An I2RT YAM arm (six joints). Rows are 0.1 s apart.
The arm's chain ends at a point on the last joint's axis. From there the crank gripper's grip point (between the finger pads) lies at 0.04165 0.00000 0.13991 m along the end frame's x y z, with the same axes.
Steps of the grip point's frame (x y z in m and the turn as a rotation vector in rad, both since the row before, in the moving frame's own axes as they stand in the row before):
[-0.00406 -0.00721 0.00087 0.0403 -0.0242 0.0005]
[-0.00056 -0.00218 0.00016 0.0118 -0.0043 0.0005]
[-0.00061 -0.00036 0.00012 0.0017 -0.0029 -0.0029]
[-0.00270 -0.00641 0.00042 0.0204 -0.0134 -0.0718]
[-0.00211 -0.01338 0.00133 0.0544 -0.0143 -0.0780]
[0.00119 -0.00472 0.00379 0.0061 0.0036 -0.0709]
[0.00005 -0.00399 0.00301 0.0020 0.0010 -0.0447]
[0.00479 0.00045 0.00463 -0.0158 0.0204 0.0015]
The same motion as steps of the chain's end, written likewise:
[-0.00066 -0.00157 0.00002 0.0403 -0.0242 0.0005]
[0.00004 -0.00055 -0.00001 0.0118 -0.0043 0.0005]
[-0.00020 0.00000 0.00000 0.0017 -0.0029 -0.0029]
[-0.00061 -0.00063 -0.00007 0.0204 -0.0134 -0.0718]
[0.00032 -0.00260 0.00104 0.0544 -0.0143 -0.0780]
[0.00082 -0.00090 0.00395 0.0061 0.0036 -0.0709]
[-0.00004 -0.00185 0.00305 0.0020 0.0010 -0.0447]
[0.00195 -0.00182 0.00553 -0.0158 0.0204 0.0015]

